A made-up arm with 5 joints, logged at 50 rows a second.
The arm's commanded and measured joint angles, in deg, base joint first. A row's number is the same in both.
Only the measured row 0 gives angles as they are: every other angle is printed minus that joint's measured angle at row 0.
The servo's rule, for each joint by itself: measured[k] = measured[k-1] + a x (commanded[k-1-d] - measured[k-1]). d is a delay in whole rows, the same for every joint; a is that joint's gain. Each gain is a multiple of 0.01, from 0.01 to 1. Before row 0 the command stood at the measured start. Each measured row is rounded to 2 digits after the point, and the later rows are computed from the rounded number. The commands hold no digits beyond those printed.
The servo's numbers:
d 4
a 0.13 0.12 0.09 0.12 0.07
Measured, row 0:
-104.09, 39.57, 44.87, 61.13, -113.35
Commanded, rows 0 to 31:
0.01, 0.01, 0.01, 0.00, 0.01
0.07, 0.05, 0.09, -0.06, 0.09
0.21, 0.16, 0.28, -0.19, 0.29
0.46, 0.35, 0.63, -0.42, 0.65
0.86, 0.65, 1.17, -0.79, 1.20
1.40, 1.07, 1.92, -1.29, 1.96
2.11, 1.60, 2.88, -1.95, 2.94
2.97, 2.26, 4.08, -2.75, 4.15
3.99, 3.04, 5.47, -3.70, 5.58
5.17, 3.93, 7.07, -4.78, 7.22
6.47, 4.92, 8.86, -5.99, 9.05
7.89, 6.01, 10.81, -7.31, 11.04
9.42, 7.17, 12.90, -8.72, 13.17
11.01, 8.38, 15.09, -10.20, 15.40
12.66, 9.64, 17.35, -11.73, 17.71
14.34, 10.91, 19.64, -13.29, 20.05
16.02, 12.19, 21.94, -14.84, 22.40
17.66, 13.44, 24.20, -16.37, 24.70
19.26, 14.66, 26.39, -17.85, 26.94
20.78, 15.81, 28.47, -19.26, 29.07
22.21, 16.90, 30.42, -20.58, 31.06
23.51, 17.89, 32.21, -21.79, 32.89
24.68, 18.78, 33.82, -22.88, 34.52
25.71, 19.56, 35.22, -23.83, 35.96
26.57, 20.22, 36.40, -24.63, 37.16
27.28, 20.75, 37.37, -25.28, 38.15
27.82, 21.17, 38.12, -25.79, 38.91
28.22, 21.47, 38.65, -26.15, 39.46
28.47, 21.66, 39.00, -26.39, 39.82
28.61, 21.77, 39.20, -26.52, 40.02
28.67, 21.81, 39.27, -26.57, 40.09
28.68, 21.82, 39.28, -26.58, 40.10
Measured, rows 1 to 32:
0.00, 0.00, 0.00, 0.00, 0.00
0.00, 0.00, 0.00, 0.00, 0.00
0.00, 0.00, 0.00, 0.00, 0.00
0.00, 0.00, 0.00, 0.00, 0.00
0.00, 0.00, 0.00, 0.00, 0.00
0.01, 0.01, 0.01, -0.01, 0.01
0.04, 0.03, 0.03, -0.03, 0.03
0.09, 0.07, 0.08, -0.08, 0.07
0.19, 0.14, 0.18, -0.17, 0.15
0.35, 0.25, 0.34, -0.30, 0.28
0.58, 0.41, 0.57, -0.50, 0.47
0.89, 0.63, 0.89, -0.77, 0.73
1.29, 0.92, 1.30, -1.12, 1.07
1.79, 1.28, 1.82, -1.56, 1.50
2.40, 1.72, 2.45, -2.09, 2.03
3.11, 2.23, 3.20, -2.72, 2.66
3.93, 2.82, 4.07, -3.44, 3.40
4.85, 3.49, 5.06, -4.25, 4.24
5.87, 4.23, 6.17, -5.15, 5.18
6.97, 5.03, 7.38, -6.13, 6.22
8.15, 5.89, 8.69, -7.18, 7.35
9.39, 6.80, 10.09, -8.28, 8.56
10.67, 7.74, 11.56, -9.43, 9.85
11.98, 8.71, 13.08, -10.61, 11.20
13.31, 9.69, 14.64, -11.81, 12.59
14.64, 10.67, 16.22, -13.01, 14.01
15.95, 11.64, 17.80, -14.19, 15.45
17.22, 12.59, 19.37, -15.35, 16.89
18.44, 13.51, 20.90, -16.46, 18.31
19.59, 14.38, 22.38, -17.52, 19.70
20.66, 15.19, 23.80, -18.51, 21.04
21.64, 15.94, 25.14, -19.43, 22.33

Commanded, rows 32 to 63:
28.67, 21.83, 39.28, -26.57, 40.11
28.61, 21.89, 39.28, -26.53, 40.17
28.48, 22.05, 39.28, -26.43, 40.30
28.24, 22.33, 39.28, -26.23, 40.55
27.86, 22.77, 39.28, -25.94, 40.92
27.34, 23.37, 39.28, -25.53, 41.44
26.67, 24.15, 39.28, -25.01, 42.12
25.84, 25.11, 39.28, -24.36, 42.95
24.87, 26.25, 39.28, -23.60, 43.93
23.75, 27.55, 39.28, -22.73, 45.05
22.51, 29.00, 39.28, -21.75, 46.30
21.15, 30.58, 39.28, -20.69, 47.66
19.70, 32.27, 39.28, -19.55, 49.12
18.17, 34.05, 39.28, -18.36, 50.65
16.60, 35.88, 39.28, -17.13, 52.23
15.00, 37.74, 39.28, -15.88, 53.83
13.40, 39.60, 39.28, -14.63, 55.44
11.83, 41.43, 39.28, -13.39, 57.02
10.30, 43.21, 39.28, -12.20, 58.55
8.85, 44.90, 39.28, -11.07, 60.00
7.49, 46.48, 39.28, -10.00, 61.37
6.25, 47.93, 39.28, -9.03, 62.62
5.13, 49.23, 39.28, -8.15, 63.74
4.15, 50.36, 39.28, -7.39, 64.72
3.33, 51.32, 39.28, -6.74, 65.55
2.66, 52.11, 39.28, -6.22, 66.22
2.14, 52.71, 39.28, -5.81, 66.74
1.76, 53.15, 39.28, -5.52, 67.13
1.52, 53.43, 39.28, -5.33, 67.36
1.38, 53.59, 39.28, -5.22, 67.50
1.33, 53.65, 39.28, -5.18, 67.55
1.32, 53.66, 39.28, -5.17, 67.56
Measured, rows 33 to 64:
22.53, 16.63, 26.39, -20.27, 23.55
23.32, 17.25, 27.54, -21.02, 24.70
24.02, 17.80, 28.60, -21.69, 25.78
24.63, 18.28, 29.56, -22.28, 26.78
25.16, 18.71, 30.43, -22.79, 27.71
25.61, 19.09, 31.23, -23.24, 28.58
25.98, 19.45, 31.95, -23.62, 29.40
26.27, 19.80, 32.61, -23.93, 30.18
26.48, 20.16, 33.21, -24.17, 30.93
26.59, 20.55, 33.76, -24.33, 31.67
26.60, 20.98, 34.26, -24.41, 32.40
26.50, 21.48, 34.71, -24.40, 33.14
26.29, 22.05, 35.12, -24.30, 33.90
25.96, 22.71, 35.49, -24.11, 34.68
25.51, 23.46, 35.83, -23.83, 35.49
24.94, 24.31, 36.14, -23.45, 36.34
24.26, 25.27, 36.42, -22.98, 37.23
23.47, 26.32, 36.68, -22.43, 38.17
22.58, 27.47, 36.91, -21.79, 39.15
21.59, 28.70, 37.12, -21.08, 40.18
20.53, 30.01, 37.31, -20.31, 41.25
19.40, 31.38, 37.49, -19.48, 42.35
18.22, 32.80, 37.65, -18.61, 43.48
17.00, 34.25, 37.80, -17.71, 44.64
15.76, 35.72, 37.93, -16.78, 45.81
14.52, 37.19, 38.05, -15.85, 46.99
13.30, 38.63, 38.16, -14.93, 48.16
12.11, 40.04, 38.26, -14.03, 49.32
10.97, 41.39, 38.35, -13.16, 50.46
9.89, 42.68, 38.43, -12.33, 51.56
8.88, 43.88, 38.51, -11.55, 52.62
7.95, 44.99, 38.58, -10.83, 53.64

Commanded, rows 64 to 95:
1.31, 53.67, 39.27, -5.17, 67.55
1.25, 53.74, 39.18, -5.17, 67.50
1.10, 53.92, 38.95, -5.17, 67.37
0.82, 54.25, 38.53, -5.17, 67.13
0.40, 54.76, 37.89, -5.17, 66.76
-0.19, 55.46, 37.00, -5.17, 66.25
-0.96, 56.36, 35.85, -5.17, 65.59
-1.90, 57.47, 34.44, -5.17, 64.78
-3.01, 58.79, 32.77, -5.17, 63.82
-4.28, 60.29, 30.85, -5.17, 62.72
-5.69, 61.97, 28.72, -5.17, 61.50
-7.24, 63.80, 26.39, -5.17, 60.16
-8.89, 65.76, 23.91, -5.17, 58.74
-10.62, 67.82, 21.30, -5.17, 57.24
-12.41, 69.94, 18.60, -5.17, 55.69
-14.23, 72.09, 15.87, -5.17, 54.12
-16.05, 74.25, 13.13, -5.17, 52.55
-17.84, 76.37, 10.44, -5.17, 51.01
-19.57, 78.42, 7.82, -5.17, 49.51
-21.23, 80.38, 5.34, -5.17, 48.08
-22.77, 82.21, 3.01, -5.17, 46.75
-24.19, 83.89, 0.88, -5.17, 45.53
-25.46, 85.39, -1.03, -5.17, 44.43
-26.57, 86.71, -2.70, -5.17, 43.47
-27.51, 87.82, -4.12, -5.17, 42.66
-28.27, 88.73, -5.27, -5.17, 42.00
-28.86, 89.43, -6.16, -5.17, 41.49
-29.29, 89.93, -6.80, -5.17, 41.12
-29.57, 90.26, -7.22, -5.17, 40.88
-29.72, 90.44, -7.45, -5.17, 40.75
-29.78, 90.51, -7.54, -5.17, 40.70
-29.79, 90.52, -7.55, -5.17, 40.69
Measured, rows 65 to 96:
7.11, 46.00, 38.64, -10.17, 54.60
6.37, 46.91, 38.70, -9.58, 55.50
5.71, 47.72, 38.75, -9.05, 56.34
5.14, 48.43, 38.80, -8.58, 57.13
4.64, 49.06, 38.84, -8.17, 57.86
4.20, 49.62, 38.87, -7.81, 58.53
3.80, 50.14, 38.88, -7.49, 59.15
3.41, 50.63, 38.85, -7.21, 59.71
3.02, 51.13, 38.76, -6.97, 60.20
2.60, 51.65, 38.60, -6.75, 60.62
2.14, 52.22, 38.35, -6.56, 60.97
1.61, 52.85, 38.00, -6.39, 61.24
1.01, 53.56, 37.53, -6.24, 61.42
0.32, 54.37, 36.93, -6.11, 61.51
-0.46, 55.28, 36.19, -6.00, 61.51
-1.34, 56.30, 35.31, -5.90, 61.42
-2.32, 57.44, 34.28, -5.81, 61.23
-3.40, 58.69, 33.11, -5.73, 60.95
-4.57, 60.04, 31.80, -5.66, 60.58
-5.83, 61.49, 30.37, -5.60, 60.13
-7.16, 63.02, 28.82, -5.55, 59.60
-8.55, 64.62, 27.17, -5.50, 59.00
-9.98, 66.28, 25.43, -5.46, 58.34
-11.44, 67.97, 23.62, -5.43, 57.62
-12.91, 69.68, 21.77, -5.40, 56.86
-14.38, 71.39, 19.89, -5.37, 56.07
-15.82, 73.07, 18.01, -5.35, 55.26
-17.22, 74.71, 16.15, -5.33, 54.43
-18.56, 76.28, 14.33, -5.31, 53.61
-19.82, 77.77, 12.57, -5.29, 52.80
-21.00, 79.17, 10.88, -5.28, 52.01
-22.08, 80.46, 9.29, -5.27, 51.25

